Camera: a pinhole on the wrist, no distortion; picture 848 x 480 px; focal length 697.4 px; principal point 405.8 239.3 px. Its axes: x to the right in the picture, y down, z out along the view. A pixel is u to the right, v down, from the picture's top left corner.
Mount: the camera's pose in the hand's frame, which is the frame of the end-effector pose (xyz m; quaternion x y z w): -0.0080 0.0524 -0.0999 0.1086 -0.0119 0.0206 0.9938
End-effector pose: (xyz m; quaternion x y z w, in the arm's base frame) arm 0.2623 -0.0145 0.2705 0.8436 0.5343 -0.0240 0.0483
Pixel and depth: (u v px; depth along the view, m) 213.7 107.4 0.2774
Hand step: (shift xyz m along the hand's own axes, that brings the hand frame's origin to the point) -0.0874 -0.0617 0.1574
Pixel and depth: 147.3 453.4 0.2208
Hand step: -0.0969 0.0676 0.1279
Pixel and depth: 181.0 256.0 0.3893
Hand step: -0.1412 -0.0275 0.2786
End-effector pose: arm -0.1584 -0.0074 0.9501 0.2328 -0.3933 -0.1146 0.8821
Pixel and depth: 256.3 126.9 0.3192
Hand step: -0.0802 -0.0695 0.1987
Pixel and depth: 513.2 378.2 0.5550
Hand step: 0.0619 0.0434 0.4681
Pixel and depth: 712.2 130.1 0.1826
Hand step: 0.0699 -0.0119 0.0744
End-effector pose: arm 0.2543 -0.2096 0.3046 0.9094 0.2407 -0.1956 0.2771
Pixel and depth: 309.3 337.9 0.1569
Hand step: -0.0337 0.0393 0.0574
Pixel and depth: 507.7 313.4 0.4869
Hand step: 0.0515 0.0003 0.3885
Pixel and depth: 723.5 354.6 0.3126
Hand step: 0.1260 0.0407 0.2204
